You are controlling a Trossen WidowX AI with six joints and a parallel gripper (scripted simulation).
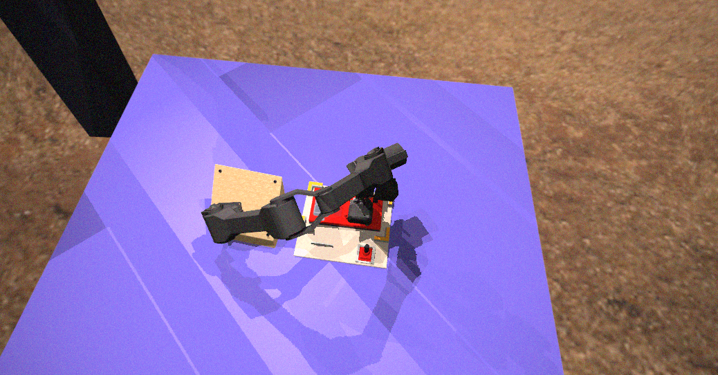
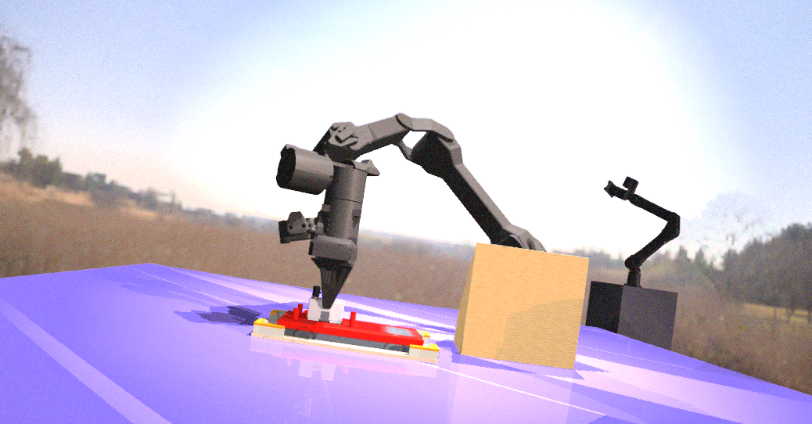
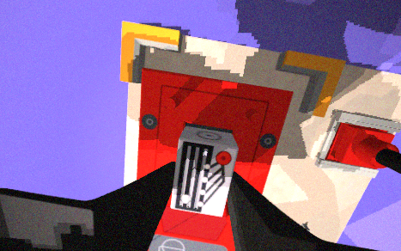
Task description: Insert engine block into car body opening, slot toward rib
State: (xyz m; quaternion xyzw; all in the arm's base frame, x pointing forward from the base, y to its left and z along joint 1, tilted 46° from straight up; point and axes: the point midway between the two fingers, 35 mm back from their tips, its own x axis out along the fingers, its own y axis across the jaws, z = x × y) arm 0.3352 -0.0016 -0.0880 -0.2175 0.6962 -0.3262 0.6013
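The beige base plate is 30 mm behind my gripper tip, 20 mm to the right of it and 30 mm below it. Also, from my gripper tip: black peg: 10 mm ahead, 130 mm to the right, 10 mm below; then grey engine block: 10 mm below.
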